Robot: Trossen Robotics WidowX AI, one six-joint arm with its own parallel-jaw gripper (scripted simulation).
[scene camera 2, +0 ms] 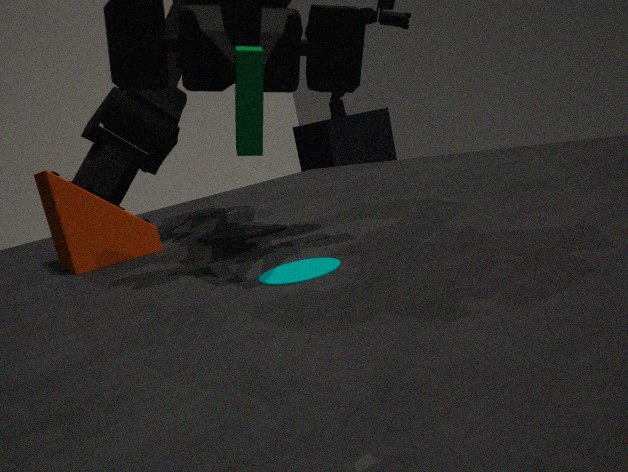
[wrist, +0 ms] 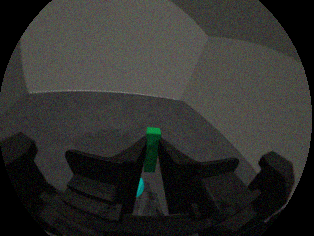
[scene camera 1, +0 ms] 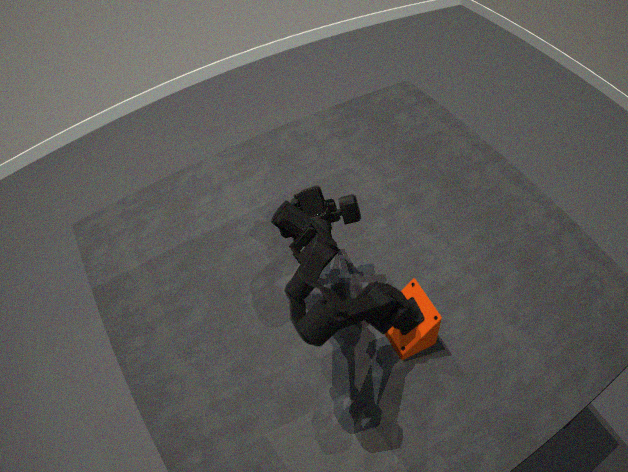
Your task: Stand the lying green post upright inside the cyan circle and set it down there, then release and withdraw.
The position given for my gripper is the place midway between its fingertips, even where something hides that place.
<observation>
My gripper [scene camera 2: 249, 71] holds a green post [scene camera 2: 249, 83]. I also see a cyan circle [scene camera 2: 304, 270].
My gripper also shows in the wrist view [wrist: 152, 140] and in scene camera 1 [scene camera 1: 319, 200]. Scene camera 1 does not show the green post, which is hidden by my gripper.
</observation>
